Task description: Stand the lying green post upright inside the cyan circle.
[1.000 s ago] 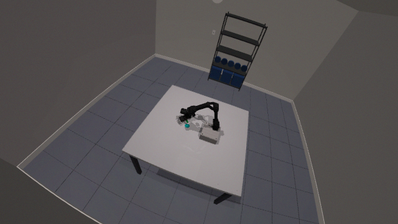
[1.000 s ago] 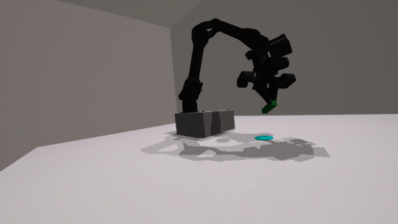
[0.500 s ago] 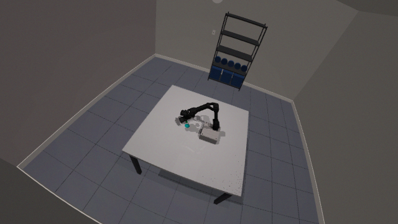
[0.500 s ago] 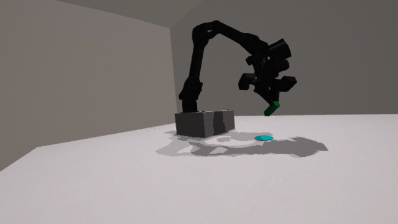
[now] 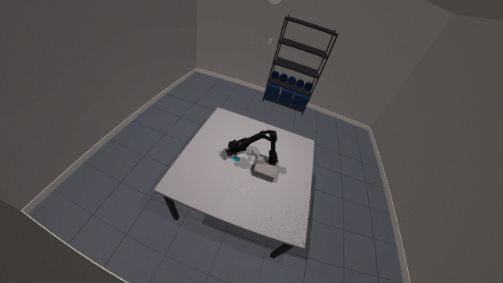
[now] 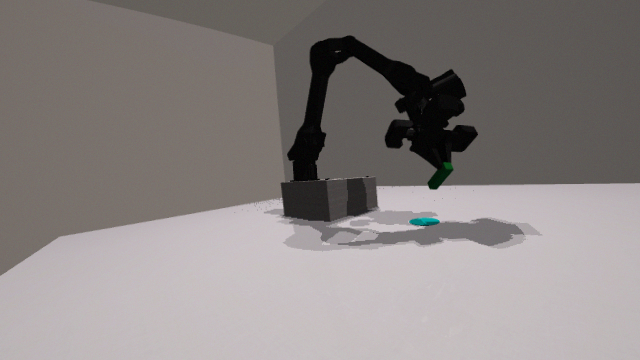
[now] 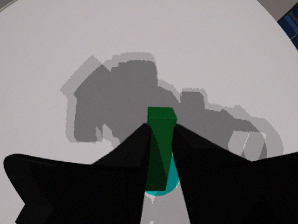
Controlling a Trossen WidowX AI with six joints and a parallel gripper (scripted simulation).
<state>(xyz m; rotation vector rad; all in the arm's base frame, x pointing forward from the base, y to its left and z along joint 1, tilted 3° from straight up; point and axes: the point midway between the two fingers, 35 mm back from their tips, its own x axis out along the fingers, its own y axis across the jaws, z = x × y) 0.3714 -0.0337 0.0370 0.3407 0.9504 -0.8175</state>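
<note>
Right now my gripper tip is 5 cm past the cyan circle, 2 cm to the right of it and 11 cm above it. Also, from my gripper tip: green post 1 cm behind, 1 cm to the left, 1 cm below.
</note>
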